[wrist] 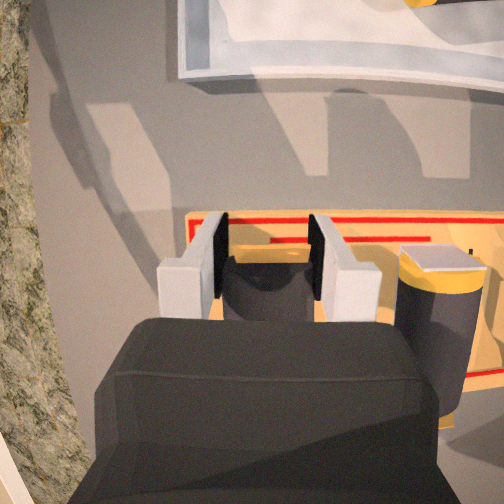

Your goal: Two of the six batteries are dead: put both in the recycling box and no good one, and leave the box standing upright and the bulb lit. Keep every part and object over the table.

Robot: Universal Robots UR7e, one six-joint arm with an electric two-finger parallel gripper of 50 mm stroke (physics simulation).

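Note:
My gripper [268,260] has its two light-grey fingers on either side of a dark battery with a yellow band [268,285]. The black finger pads touch the battery's sides, so the gripper is shut on it. Below it lies an orange tray with red lines [380,230]. A second battery [437,320], dark with a yellow band and a grey cap, stands upright on that tray just to the right of my right finger. The recycling box and the bulb are not in view.
A white and grey shallow tray [345,45] lies at the top, with a bit of another yellow-banded battery [420,2] at its upper edge. The table's left edge runs along the stone floor [17,250].

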